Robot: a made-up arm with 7 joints. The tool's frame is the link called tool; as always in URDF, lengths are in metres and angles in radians.
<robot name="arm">
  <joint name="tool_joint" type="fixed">
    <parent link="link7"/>
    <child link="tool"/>
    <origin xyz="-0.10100 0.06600 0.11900" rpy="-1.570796 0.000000 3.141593"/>
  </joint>
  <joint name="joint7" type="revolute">
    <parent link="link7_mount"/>
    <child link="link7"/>
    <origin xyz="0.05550 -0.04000 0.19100" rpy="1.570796 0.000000 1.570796"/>
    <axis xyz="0 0 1"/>
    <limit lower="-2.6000" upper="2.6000"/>
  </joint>
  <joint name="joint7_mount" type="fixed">
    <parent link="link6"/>
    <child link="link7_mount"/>
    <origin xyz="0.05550 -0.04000 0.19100" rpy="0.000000 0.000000 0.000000"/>
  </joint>
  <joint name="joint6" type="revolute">
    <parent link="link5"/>
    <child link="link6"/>
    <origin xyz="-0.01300 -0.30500 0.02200" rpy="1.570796 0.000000 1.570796"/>
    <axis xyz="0 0 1"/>
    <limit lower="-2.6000" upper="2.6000"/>
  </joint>
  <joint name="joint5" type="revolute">
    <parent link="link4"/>
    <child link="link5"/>
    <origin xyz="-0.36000 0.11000 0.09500" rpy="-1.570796 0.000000 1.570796"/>
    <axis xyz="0 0 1"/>
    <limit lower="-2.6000" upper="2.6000"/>
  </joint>
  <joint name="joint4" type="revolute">
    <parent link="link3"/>
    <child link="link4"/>
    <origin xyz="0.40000 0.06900 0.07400" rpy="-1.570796 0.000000 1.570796"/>
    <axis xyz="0 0 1"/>
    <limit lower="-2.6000" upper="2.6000"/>
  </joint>
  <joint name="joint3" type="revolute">
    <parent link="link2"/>
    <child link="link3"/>
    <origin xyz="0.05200 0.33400 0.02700" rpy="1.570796 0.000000 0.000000"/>
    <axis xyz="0 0 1"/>
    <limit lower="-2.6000" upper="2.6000"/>
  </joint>
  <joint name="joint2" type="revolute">
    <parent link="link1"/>
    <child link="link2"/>
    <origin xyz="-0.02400 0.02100 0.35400" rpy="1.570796 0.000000 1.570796"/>
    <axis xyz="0 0 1"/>
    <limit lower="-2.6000" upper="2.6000"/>
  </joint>
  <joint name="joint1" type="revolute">
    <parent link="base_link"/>
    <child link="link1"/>
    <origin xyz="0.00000 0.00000 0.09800" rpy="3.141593 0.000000 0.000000"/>
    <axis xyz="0 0 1"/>
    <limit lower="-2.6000" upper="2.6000"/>
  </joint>
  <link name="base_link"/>
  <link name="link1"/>
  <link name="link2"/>
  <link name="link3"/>
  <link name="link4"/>
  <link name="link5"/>
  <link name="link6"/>
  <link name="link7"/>
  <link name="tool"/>
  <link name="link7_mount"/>
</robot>
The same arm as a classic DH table. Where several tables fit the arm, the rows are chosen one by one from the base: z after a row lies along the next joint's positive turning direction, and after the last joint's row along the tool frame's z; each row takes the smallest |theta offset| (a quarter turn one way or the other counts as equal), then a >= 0, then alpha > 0; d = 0 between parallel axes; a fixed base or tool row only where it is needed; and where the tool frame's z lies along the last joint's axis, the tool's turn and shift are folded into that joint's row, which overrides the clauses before.
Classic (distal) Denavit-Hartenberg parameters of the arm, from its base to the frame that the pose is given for. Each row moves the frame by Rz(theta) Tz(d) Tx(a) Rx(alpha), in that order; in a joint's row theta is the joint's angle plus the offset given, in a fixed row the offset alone. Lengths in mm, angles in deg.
base (fixed): d 0.0; theta0 0.00; a 0.0; alpha 180.00
joint1: d 256.0; theta0 90.00; a 21.0; alpha 90.00
joint2: d 3.0; theta0 0.00; a 52.0; alpha 90.00
joint3: d -260.0; theta0 90.00; a 69.0; alpha -90.00
joint4: d -305.0; theta0 90.00; a 110.0; alpha -90.00
joint5: d 382.0; theta0 -90.00; a 305.0; alpha -90.00
joint6: d 369.0; theta0 90.00; a 80.0; alpha -90.00
joint7: d 230.0; theta0 0.00; a 101.0; alpha -90.00
tool (fixed): d -66.0; theta0 0.00; a 0.0; alpha 0.00
Joint limits (deg, base to tool): -148.97..148.97 -148.97..148.97 -148.97..148.97 -148.97..148.97 -148.97..148.97 -148.97..148.97 -148.97..148.97

